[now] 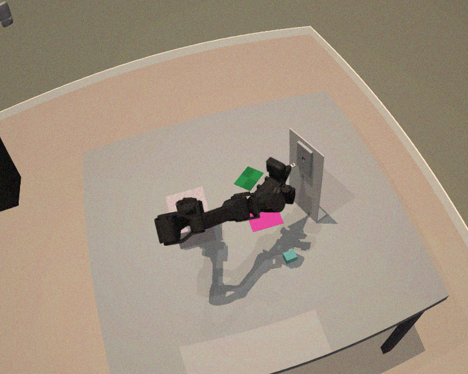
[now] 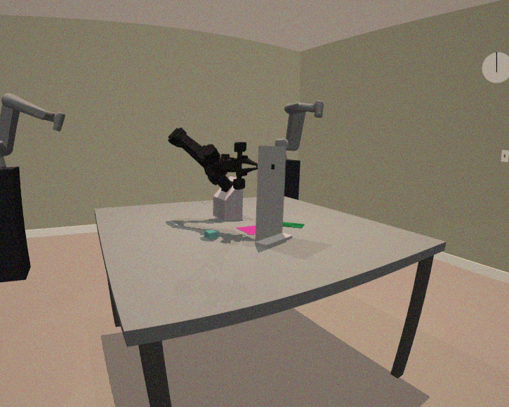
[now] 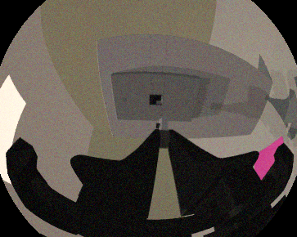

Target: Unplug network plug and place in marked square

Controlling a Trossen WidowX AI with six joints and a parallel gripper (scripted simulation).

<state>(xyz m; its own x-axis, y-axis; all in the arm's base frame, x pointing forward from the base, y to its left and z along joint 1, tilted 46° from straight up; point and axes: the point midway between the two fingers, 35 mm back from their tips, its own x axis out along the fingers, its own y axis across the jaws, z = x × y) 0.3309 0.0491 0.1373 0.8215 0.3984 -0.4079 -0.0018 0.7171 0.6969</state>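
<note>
My gripper tip is now 28 cm above the magenta square, 9 cm past it and 4 cm to the right of it. Round my gripper tip: grey panel: 11 cm below, 7 cm ahead, 2 cm to the left; then teal block: 26 cm below, 18 cm to the right, 6 cm behind; then grey plug: right at my gripper tip.
</note>
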